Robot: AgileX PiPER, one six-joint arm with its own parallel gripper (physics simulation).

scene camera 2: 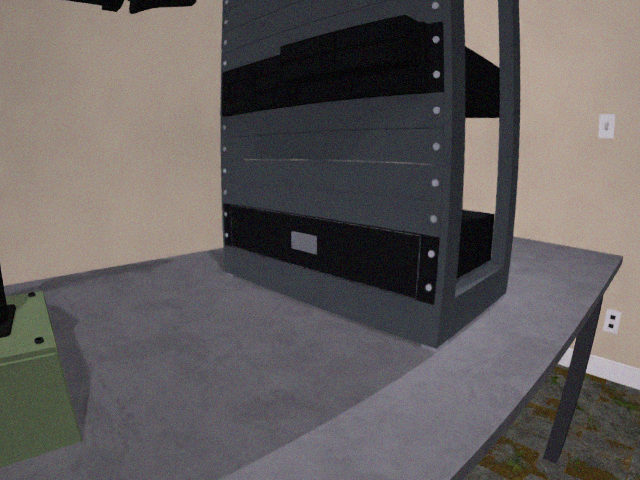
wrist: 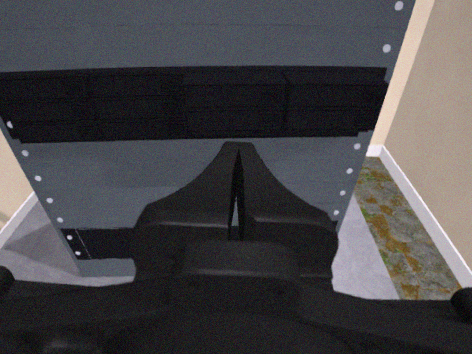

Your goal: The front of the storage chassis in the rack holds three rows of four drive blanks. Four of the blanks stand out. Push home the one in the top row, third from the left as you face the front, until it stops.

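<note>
The black storage chassis (scene camera 2: 258,93) (wrist: 55,132) sits in the grey rack (scene camera 2: 449,206) (wrist: 150,165). Its blanks are very dark and their seams are faint. In the wrist view the top-row blank third from the left (wrist: 234,94) shows a strip of its upper face, as does the one to its right (wrist: 335,95); how far each stands out is hard to tell. In scene camera 2 a dark block projects along the chassis's upper right part. My gripper (wrist: 238,160) is shut and empty, its tips appearing below the third column in the wrist view, apart from the blanks.
A lower black unit (scene camera 2: 361,258) (wrist: 107,243) with a light label sits near the rack's foot. The rack stands on the grey table (scene camera 2: 258,361). A green base block (scene camera 2: 36,408) is at the left. Dark arm parts (scene camera 2: 160,4) show at the top left.
</note>
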